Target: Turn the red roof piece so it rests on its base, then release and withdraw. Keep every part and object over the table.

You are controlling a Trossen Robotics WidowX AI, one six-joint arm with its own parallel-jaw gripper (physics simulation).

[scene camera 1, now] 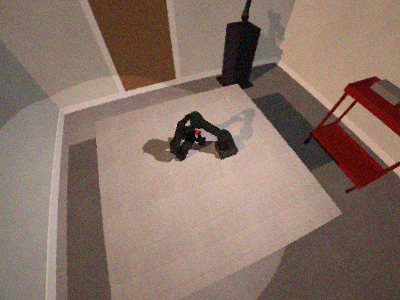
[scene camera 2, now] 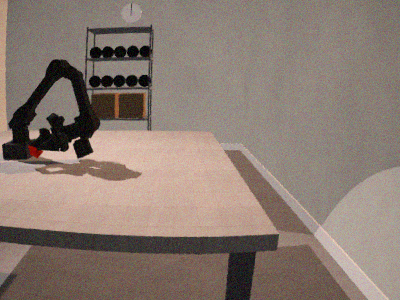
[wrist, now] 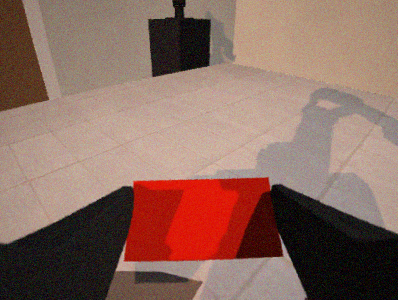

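Note:
The red roof piece [scene camera 1: 197, 132] [scene camera 2: 35, 151] [wrist: 200, 220] is held between the two black fingers of my gripper [wrist: 202, 194], one finger against each end. In the wrist view one flat rectangular face shows, with light and shadow across it; its other faces are hidden. The gripper is shut on it. In scene camera 2 the piece shows small beside the arm's dark base, partly hidden by the arm. The wrist view looks out low across the table at a slant. Contact between the piece and the table cannot be told.
The pale table [scene camera 1: 200, 215] [scene camera 2: 190, 200] lies under the arm, whose base [scene camera 1: 226, 146] [scene camera 2: 16, 150] stands close to the piece. Beyond the table are a black pedestal [scene camera 1: 240, 52] [wrist: 180, 47], a red cart [scene camera 1: 350, 157] and a shelf rack [scene camera 2: 120, 30].

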